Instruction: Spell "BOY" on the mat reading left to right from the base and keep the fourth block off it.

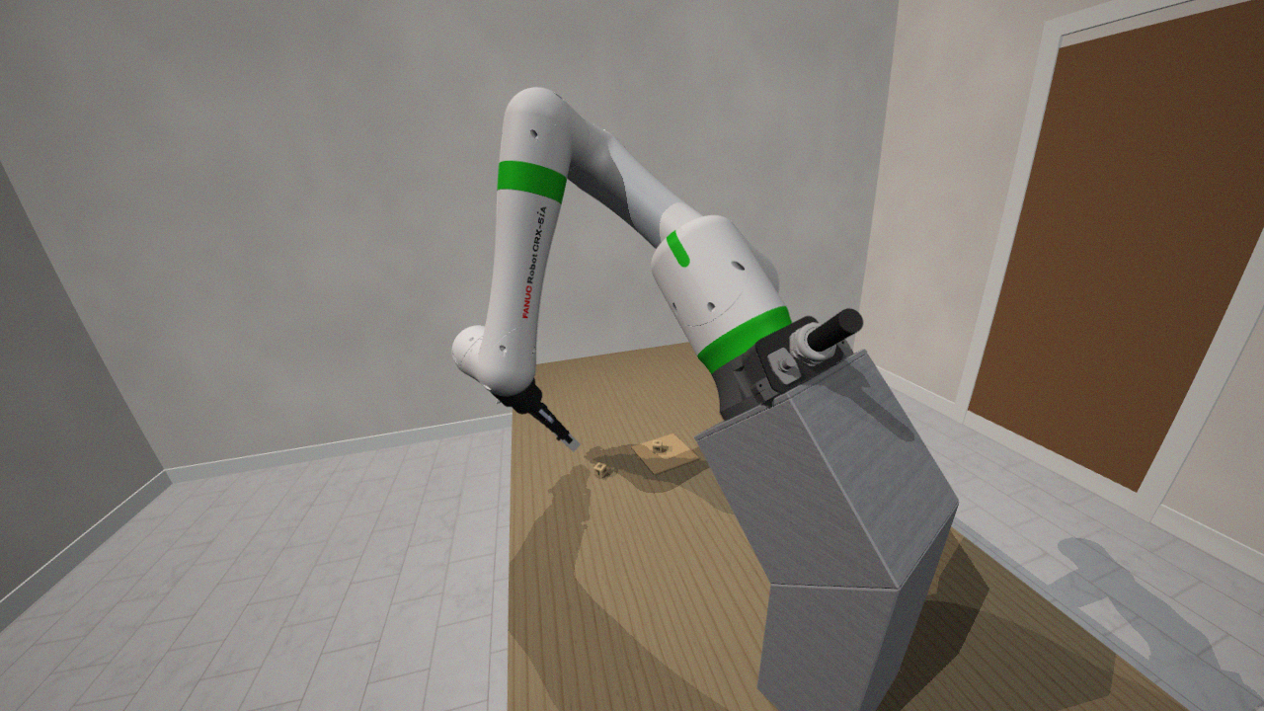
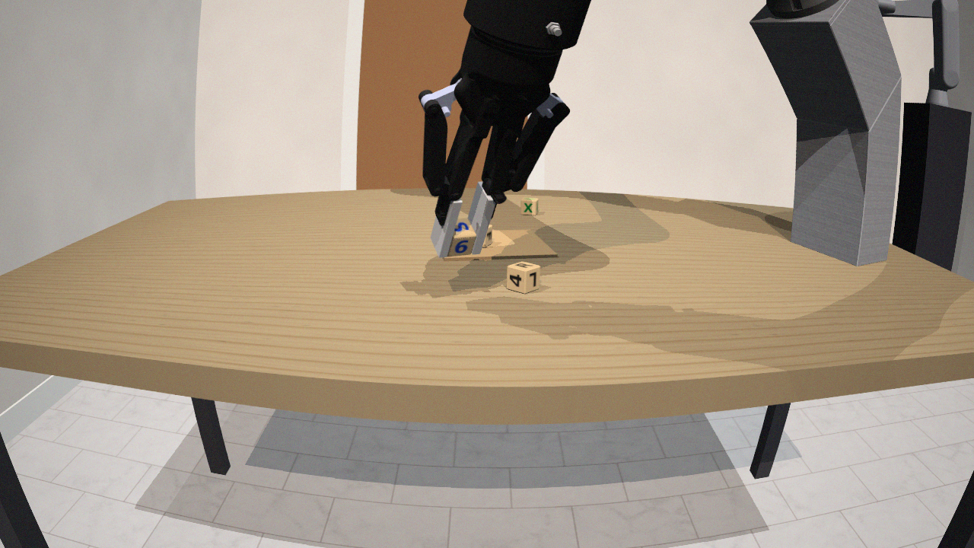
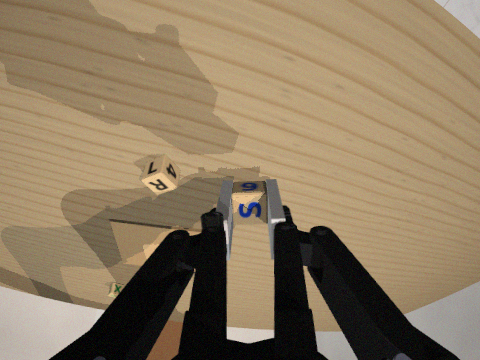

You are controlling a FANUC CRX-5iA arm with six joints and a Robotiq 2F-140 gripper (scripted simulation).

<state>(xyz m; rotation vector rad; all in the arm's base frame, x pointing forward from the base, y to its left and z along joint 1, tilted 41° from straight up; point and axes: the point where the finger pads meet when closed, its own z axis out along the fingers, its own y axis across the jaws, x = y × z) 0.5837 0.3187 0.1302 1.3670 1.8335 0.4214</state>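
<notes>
The block lies 2 cm below my hand, 1 cm to the right of it and 1 cm ahead of it. Also, from my hand: tan mat 26 cm to the right, 9 cm below, 2 cm ahead.
</notes>
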